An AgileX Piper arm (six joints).
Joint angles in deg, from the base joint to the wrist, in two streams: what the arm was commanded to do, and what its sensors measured. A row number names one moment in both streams.
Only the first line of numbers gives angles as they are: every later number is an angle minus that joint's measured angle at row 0.
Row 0, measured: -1.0, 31.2, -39.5, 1.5, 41.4, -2.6
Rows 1 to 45, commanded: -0.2, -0.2, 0.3, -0.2, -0.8, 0.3; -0.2, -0.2, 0.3, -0.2, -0.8, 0.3; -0.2, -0.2, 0.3, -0.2, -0.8, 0.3; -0.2, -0.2, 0.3, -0.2, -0.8, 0.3; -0.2, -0.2, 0.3, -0.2, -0.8, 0.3; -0.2, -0.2, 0.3, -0.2, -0.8, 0.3; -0.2, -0.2, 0.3, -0.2, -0.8, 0.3; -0.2, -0.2, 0.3, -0.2, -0.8, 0.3; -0.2, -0.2, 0.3, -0.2, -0.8, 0.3; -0.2, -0.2, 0.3, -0.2, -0.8, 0.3; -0.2, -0.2, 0.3, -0.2, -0.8, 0.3; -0.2, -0.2, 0.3, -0.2, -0.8, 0.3; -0.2, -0.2, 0.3, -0.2, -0.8, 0.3; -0.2, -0.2, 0.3, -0.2, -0.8, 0.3; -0.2, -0.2, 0.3, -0.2, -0.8, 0.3; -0.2, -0.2, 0.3, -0.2, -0.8, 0.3; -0.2, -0.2, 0.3, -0.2, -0.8, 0.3; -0.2, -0.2, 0.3, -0.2, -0.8, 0.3; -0.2, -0.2, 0.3, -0.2, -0.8, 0.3; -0.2, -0.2, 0.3, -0.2, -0.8, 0.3; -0.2, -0.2, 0.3, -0.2, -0.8, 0.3; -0.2, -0.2, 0.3, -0.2, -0.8, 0.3; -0.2, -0.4, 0.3, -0.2, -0.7, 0.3; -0.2, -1.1, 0.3, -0.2, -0.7, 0.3; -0.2, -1.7, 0.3, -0.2, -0.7, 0.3; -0.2, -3.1, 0.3, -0.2, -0.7, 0.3; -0.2, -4.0, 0.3, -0.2, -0.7, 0.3; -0.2, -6.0, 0.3, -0.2, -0.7, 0.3; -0.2, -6.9, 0.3, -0.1, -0.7, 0.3; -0.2, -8.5, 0.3, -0.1, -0.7, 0.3; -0.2, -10.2, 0.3, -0.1, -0.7, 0.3; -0.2, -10.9, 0.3, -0.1, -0.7, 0.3; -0.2, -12.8, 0.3, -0.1, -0.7, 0.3; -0.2, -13.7, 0.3, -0.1, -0.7, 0.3; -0.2, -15.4, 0.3, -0.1, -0.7, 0.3; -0.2, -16.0, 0.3, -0.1, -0.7, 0.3; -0.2, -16.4, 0.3, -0.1, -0.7, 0.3; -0.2, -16.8, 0.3, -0.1, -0.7, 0.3; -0.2, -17.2, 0.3, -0.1, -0.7, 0.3; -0.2, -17.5, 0.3, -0.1, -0.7, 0.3; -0.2, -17.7, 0.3, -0.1, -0.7, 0.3; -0.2, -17.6, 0.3, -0.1, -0.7, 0.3; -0.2, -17.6, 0.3, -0.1, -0.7, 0.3; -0.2, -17.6, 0.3, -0.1, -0.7, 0.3; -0.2, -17.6, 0.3, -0.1, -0.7, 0.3
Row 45, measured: 0.0, -17.3, 0.0, -0.2, 0.0, 0.0
